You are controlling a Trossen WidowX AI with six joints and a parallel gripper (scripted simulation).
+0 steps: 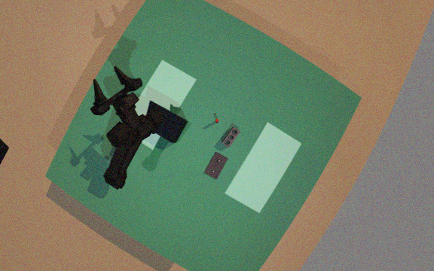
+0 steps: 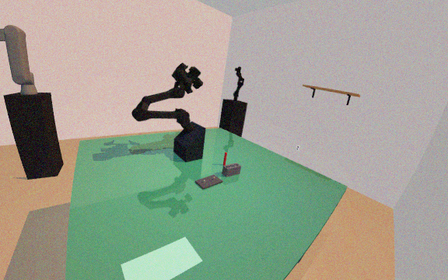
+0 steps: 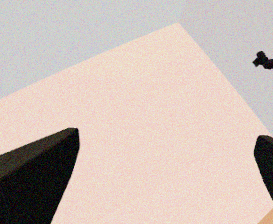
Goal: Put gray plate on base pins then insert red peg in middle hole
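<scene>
The gray plate is 460 mm ahead of my gripper tip, 90 mm to the left of it and 490 mm below it. Also, from my gripper tip: dark base: 480 mm ahead, 70 mm to the right, 520 mm below; red peg: 350 mm ahead, 110 mm to the left, 490 mm below.
</scene>
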